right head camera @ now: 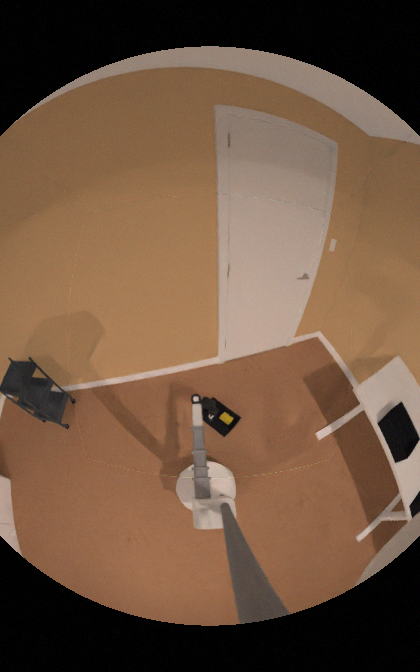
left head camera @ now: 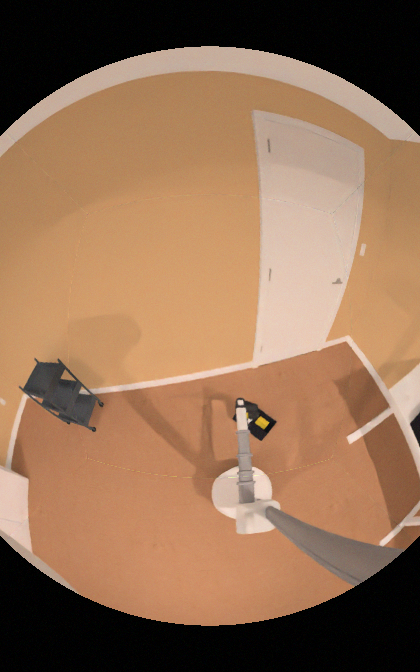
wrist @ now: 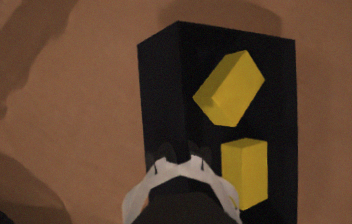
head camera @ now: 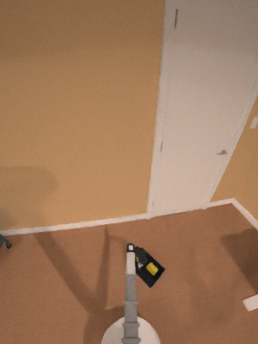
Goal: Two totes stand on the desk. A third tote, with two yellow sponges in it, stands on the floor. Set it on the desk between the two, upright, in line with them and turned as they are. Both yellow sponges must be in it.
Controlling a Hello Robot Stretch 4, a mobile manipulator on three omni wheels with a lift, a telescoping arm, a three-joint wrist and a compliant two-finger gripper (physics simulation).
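Observation:
The black tote (head camera: 150, 281) (left head camera: 261, 435) (right head camera: 224, 430) (wrist: 162, 100) is tilted, with the outside of its left wall showing in the wrist view. My gripper (wrist: 178, 153) is shut on the rim of that wall. Whether the tote's low side touches the floor, I cannot tell. One yellow sponge (wrist: 237, 90) lies slantwise inside, toward the tote's far end. The other yellow sponge (wrist: 246, 172) is inside, right of the fingers. In the right head view, one black tote (right head camera: 398, 432) stands on the white desk (right head camera: 374, 389) and part of another tote (right head camera: 415, 505) shows at the edge.
A dark three-shelf cart (left head camera: 43, 378) (right head camera: 17, 378) stands by the wall at the left. A white door (head camera: 200, 110) is ahead. The desk's white foot (head camera: 251, 302) (left head camera: 369, 425) (right head camera: 340, 422) reaches over the floor at the right. A pale piece of furniture (left head camera: 12, 500) shows at the left edge.

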